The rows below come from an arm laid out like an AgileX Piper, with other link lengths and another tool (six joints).
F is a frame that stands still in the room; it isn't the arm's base.
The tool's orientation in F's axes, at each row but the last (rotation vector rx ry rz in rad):
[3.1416 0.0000 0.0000]
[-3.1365 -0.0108 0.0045]
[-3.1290 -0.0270 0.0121]
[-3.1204 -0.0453 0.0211]
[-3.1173 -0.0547 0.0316]
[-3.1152 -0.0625 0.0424]
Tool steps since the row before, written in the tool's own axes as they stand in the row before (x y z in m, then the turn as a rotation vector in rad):
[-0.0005 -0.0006 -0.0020 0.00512 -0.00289 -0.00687]
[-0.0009 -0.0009 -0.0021 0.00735 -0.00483 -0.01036]
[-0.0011 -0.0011 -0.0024 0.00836 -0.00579 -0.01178]
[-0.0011 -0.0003 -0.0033 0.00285 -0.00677 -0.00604]
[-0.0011 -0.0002 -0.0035 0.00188 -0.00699 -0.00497]
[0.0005 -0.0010 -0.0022 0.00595 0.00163 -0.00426]
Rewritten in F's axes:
[-0.0005 0.0006 0.0020 0.00512 0.00289 0.00687]
[-0.0009 0.0009 0.0021 0.00735 0.00483 0.01036]
[-0.0011 0.0011 0.0024 0.00835 0.00579 0.01179]
[-0.0011 0.0002 0.0033 0.00274 0.00672 0.00614]
[-0.0010 0.0001 0.0035 0.00174 0.00693 0.00510]
[0.0005 0.0010 0.0022 0.00613 -0.00149 0.00406]

